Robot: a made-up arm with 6 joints. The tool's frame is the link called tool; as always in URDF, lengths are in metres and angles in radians. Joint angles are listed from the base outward.
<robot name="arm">
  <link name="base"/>
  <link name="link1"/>
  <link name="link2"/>
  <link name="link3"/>
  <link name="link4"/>
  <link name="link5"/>
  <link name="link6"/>
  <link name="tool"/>
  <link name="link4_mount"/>
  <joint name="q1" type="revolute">
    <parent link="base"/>
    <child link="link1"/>
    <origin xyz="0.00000 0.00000 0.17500" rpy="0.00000 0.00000 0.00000"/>
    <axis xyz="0 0 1"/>
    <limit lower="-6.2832" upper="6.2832"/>
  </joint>
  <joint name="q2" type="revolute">
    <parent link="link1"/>
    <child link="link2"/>
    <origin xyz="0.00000 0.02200 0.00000" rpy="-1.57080 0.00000 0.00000"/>
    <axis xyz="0 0 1"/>
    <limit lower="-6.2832" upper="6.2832"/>
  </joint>
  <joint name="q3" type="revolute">
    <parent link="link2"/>
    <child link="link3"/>
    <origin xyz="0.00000 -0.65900 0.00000" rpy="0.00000 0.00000 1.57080"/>
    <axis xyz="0 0 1"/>
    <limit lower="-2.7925" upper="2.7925"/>
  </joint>
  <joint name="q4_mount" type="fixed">
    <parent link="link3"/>
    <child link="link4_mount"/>
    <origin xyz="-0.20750 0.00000 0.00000" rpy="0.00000 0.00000 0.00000"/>
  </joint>
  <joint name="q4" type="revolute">
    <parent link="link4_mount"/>
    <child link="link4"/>
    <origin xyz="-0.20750 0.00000 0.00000" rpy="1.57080 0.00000 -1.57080"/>
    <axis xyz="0 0 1"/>
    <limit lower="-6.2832" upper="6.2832"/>
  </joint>
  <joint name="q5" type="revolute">
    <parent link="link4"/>
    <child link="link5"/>
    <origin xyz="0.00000 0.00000 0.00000" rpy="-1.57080 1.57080 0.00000"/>
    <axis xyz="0 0 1"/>
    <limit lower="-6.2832" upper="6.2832"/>
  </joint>
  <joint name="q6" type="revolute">
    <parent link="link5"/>
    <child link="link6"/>
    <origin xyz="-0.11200 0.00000 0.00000" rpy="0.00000 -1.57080 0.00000"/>
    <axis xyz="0 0 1"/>
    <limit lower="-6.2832" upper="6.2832"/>
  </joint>
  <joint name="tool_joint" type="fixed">
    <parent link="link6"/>
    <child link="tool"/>
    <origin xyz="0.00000 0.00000 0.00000" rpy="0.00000 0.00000 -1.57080"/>
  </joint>
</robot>
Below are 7 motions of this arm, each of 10 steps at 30 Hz.
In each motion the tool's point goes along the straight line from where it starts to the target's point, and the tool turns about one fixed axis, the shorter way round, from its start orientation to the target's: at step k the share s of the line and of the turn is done. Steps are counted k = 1, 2, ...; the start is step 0. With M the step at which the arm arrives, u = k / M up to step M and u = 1 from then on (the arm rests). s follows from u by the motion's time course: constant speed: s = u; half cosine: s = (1 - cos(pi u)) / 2; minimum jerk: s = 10 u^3 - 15 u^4 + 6 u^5.
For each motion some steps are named. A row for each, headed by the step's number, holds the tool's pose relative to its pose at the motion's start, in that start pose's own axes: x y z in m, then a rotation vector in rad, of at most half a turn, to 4 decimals.
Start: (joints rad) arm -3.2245 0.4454 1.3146 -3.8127 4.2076 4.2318
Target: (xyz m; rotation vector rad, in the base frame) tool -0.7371 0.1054 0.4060 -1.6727 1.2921 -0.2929
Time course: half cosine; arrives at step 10
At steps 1, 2, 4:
1: 0.0001 0.0060 0.0014 0.0019 -0.0012 0.0008
2: 0.0004 0.0233 0.0056 0.0076 -0.0047 0.0033
4: 0.0016 0.0842 0.0204 0.0274 -0.0171 0.0118

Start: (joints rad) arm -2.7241 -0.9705 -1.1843 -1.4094 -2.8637 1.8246
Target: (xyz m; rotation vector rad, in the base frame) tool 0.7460 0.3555 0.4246 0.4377 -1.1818 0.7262
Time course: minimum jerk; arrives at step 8
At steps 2, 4, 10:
2: 0.0067 0.0069 -0.0019 0.0038 -0.0179 0.0159
4: 0.0322 0.0336 -0.0094 0.0181 -0.0865 0.0767
10: 0.0644 0.0671 -0.0188 0.0363 -0.1729 0.1534

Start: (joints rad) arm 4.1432 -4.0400 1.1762 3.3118 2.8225 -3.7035
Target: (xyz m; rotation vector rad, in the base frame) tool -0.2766 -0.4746 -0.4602 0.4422 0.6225 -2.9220
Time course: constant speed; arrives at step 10
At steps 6, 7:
6: 0.0060 0.0156 0.0686 0.0104 -0.0604 -0.0913
7: 0.0070 0.0182 0.0801 0.0121 -0.0704 -0.1065

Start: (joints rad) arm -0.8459 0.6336 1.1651 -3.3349 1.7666 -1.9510
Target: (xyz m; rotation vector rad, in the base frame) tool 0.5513 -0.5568 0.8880 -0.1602 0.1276 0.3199
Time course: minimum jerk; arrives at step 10
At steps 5, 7, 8, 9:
5: -0.0178 0.0042 0.0812 -0.0445 -0.0157 -0.0367
7: -0.0298 0.0071 0.1359 -0.0746 -0.0262 -0.0614
8: -0.0336 0.0080 0.1529 -0.0839 -0.0295 -0.0692
9: -0.0354 0.0084 0.1610 -0.0883 -0.0311 -0.0728

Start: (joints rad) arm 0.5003 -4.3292 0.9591 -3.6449 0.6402 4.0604
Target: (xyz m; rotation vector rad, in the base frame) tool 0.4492 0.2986 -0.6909 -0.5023 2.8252 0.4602
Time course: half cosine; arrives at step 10
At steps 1, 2, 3, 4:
1: 0.0060 -0.0029 -0.0019 0.0054 0.0100 -0.0047
2: 0.0234 -0.0112 -0.0075 0.0212 0.0392 -0.0182
3: 0.0506 -0.0242 -0.0161 0.0457 0.0846 -0.0394
4: 0.0848 -0.0405 -0.0271 0.0766 0.1418 -0.0660

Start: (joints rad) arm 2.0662 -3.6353 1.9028 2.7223 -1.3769 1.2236
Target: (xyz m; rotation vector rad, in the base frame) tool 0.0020 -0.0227 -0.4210 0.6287 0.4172 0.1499
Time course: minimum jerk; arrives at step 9
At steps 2, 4, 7, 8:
2: -0.0026 0.0064 -0.0068 0.0342 -0.0095 0.0112
4: -0.0135 0.0330 -0.0352 0.1777 -0.0494 0.0580
7: -0.0314 0.0768 -0.0820 0.4138 -0.1151 0.1350
8: -0.0336 0.0822 -0.0877 0.4428 -0.1232 0.1445

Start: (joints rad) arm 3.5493 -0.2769 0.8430 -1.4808 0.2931 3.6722
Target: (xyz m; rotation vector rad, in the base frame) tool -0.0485 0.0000 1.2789 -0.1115 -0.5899 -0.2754
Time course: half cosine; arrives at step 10
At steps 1, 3, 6, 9, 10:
1: 0.0007 0.0014 -0.0001 -0.0037 0.0004 0.0095
3: 0.0061 0.0122 -0.0008 -0.0314 0.0037 0.0802
6: 0.0193 0.0387 -0.0026 -0.0997 0.0117 0.2548
9: 0.0288 0.0576 -0.0038 -0.1486 0.0175 0.3798
10: 0.0295 0.0591 -0.0039 -0.1523 0.0179 0.3893

